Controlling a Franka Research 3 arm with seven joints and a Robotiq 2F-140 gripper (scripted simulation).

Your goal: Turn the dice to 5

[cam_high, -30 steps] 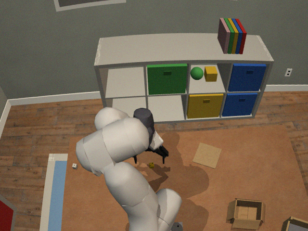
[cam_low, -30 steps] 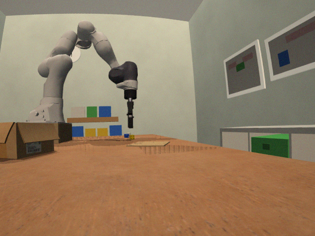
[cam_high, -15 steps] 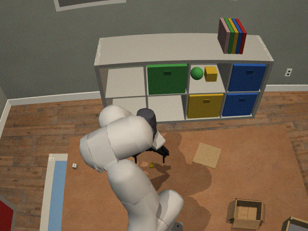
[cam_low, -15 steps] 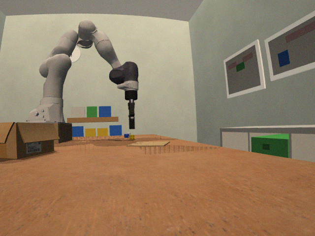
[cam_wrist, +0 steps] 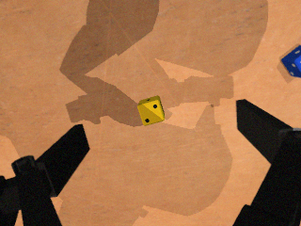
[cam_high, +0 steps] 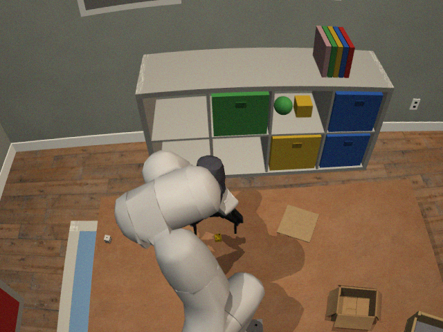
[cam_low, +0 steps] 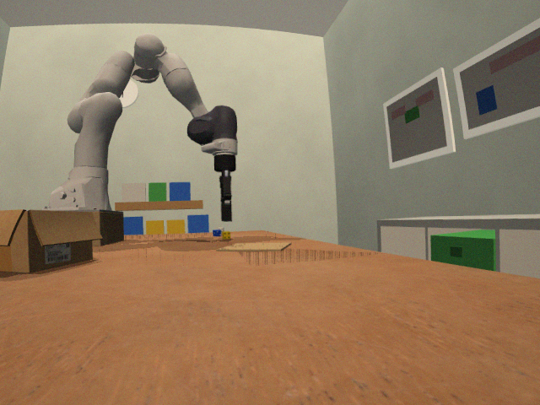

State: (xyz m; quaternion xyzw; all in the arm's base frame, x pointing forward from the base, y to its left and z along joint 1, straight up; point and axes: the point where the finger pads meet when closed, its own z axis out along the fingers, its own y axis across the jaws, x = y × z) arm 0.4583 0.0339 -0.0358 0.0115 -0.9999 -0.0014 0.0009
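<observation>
Now: hand 1 cm to the left of the yellow die and 6 cm above it. Also, from my hand: tan mat: 6 cm ahead, 33 cm to the right, 7 cm below; then blue die: 3 cm behind, 16 cm to the left, 6 cm below; then white die: 1 cm behind, 44 cm to the left, 6 cm below.
</observation>
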